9 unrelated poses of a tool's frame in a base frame.
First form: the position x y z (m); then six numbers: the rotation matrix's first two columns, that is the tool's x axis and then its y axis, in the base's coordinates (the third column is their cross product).
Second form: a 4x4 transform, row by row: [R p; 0 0 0 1], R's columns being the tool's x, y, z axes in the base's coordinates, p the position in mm. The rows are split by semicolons. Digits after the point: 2 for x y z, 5 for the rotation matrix.
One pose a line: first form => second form
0.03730, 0.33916, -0.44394, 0.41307, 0.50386, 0.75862, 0.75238, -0.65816, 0.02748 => 0.41307, 0.75238, 0.51314, 37.30; 0.50386, -0.65816, 0.55942, 339.16; 0.75862, 0.02748, -0.65096, -443.94; 0, 0, 0, 1
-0.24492, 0.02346, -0.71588, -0.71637, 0.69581, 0.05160, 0.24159, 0.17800, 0.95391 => -0.71637, 0.24159, 0.65456, -244.92; 0.69581, 0.17800, 0.69582, 23.46; 0.05160, 0.95391, -0.29561, -715.88; 0, 0, 0, 1
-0.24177, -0.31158, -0.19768, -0.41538, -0.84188, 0.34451, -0.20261, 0.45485, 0.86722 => -0.41538, -0.20261, -0.88680, -241.77; -0.84188, 0.45485, 0.29042, -311.58; 0.34451, 0.86722, -0.35951, -197.68; 0, 0, 0, 1
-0.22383, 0.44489, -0.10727, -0.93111, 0.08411, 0.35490, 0.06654, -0.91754, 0.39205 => -0.93111, 0.06654, 0.35861, -223.83; 0.08411, -0.91754, 0.38866, 444.89; 0.35490, 0.39205, 0.84873, -107.27; 0, 0, 0, 1
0.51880, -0.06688, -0.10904, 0.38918, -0.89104, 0.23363, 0.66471, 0.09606, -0.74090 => 0.38918, 0.66471, 0.63773, 518.80; -0.89104, 0.09606, 0.44364, -66.88; 0.23363, -0.74090, 0.62967, -109.04; 0, 0, 0, 1
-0.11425, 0.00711, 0.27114, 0.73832, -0.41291, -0.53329, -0.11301, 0.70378, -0.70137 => 0.73832, -0.11301, 0.66492, -114.25; -0.41291, 0.70378, 0.57810, 7.11; -0.53329, -0.70137, 0.47295, 271.14; 0, 0, 0, 1
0.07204, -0.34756, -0.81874, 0.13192, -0.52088, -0.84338, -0.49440, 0.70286, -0.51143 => 0.13192, -0.49440, 0.85917, 72.04; -0.52088, 0.70286, 0.48443, -347.56; -0.84338, -0.51143, -0.16480, -818.74; 0, 0, 0, 1
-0.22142, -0.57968, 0.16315, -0.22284, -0.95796, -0.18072, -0.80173, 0.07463, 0.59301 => -0.22284, -0.80173, -0.55459, -221.42; -0.95796, 0.07463, 0.27703, -579.68; -0.18072, 0.59301, -0.78466, 163.15; 0, 0, 0, 1
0.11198, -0.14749, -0.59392, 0.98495, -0.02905, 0.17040, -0.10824, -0.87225, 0.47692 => 0.98495, -0.10824, 0.13478, 111.98; -0.02905, -0.87225, -0.48819, -147.49; 0.17040, 0.47692, -0.86227, -593.92; 0, 0, 0, 1
